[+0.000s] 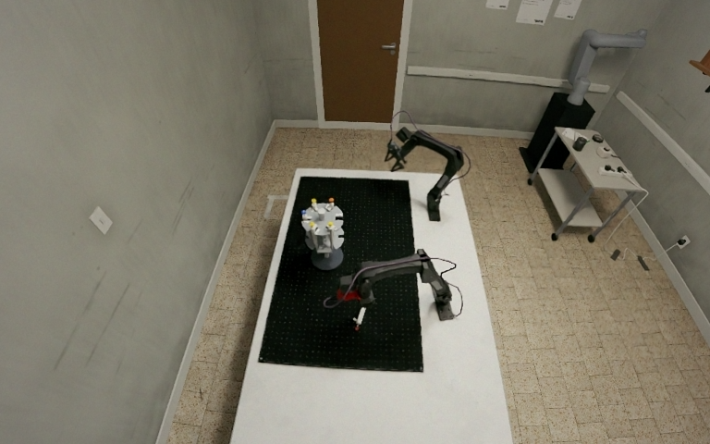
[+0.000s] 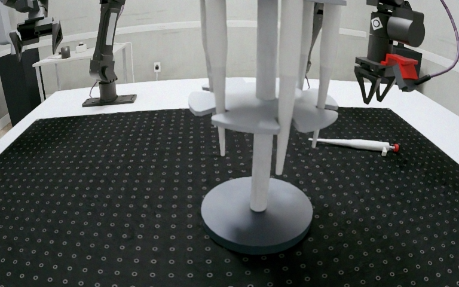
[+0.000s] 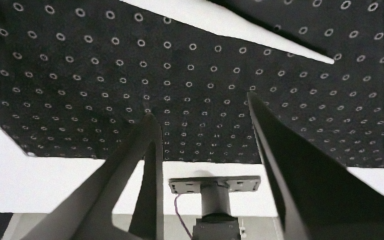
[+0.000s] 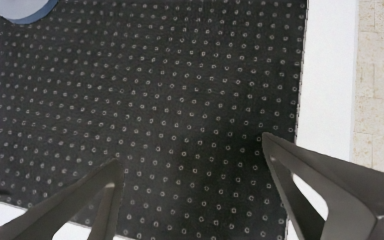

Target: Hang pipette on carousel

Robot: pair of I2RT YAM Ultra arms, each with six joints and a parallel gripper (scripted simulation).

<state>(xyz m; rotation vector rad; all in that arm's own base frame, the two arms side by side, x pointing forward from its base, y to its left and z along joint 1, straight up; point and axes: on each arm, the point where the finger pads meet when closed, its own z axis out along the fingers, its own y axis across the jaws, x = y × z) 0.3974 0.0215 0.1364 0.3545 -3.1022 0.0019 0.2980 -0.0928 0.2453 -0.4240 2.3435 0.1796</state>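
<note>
My left gripper is now 120 mm above the white pipette, 20 mm to the left of it and 10 mm short of it.
</note>
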